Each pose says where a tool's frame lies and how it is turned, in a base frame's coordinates. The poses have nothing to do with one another.
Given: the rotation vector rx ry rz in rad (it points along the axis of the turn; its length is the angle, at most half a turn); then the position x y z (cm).
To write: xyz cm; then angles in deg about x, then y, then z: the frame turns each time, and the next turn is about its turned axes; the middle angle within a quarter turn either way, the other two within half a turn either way. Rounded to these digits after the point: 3 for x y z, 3 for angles.
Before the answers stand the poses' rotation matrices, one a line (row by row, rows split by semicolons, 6 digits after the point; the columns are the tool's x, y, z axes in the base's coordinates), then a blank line. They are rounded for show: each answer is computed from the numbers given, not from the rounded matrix.
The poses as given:
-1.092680 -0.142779 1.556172 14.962 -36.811 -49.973
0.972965 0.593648 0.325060 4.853 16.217 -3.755
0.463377 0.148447 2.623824 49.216 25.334 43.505
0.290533 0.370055 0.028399 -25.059 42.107 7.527
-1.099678 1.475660 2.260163 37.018 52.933 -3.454
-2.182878 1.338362 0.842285 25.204 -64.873 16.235
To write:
0.106900 -0.713402 -0.692553; 0.827514 -0.322291 0.459726; -0.551174 -0.622242 0.555898
0.796547 0.002410 0.604572; 0.510662 0.532618 -0.674939; -0.323633 0.846352 0.423024
-0.833197 -0.429693 0.348060; 0.466210 -0.884341 0.024275; 0.297373 0.182495 0.937158
0.932392 0.025410 0.360554; 0.080128 0.958175 -0.274737; -0.352455 0.285053 0.891359
-0.693309 -0.551615 -0.463727; -0.202668 -0.468272 0.860027; -0.691555 0.690248 0.212863
0.345330 -0.899665 -0.267116; -0.630018 -0.433193 0.644532; -0.695575 -0.054289 -0.716399

14.962 -36.811 -49.973 -39.591 -43.833 81.478
4.853 16.217 -3.755 57.922 37.198 -0.173
49.216 25.334 43.505 -1.484 20.369 152.719
-25.059 42.107 7.527 17.130 21.134 -1.561
37.018 52.933 -3.454 -76.098 -27.628 141.493
25.204 -64.873 16.235 -138.023 -15.493 69.001

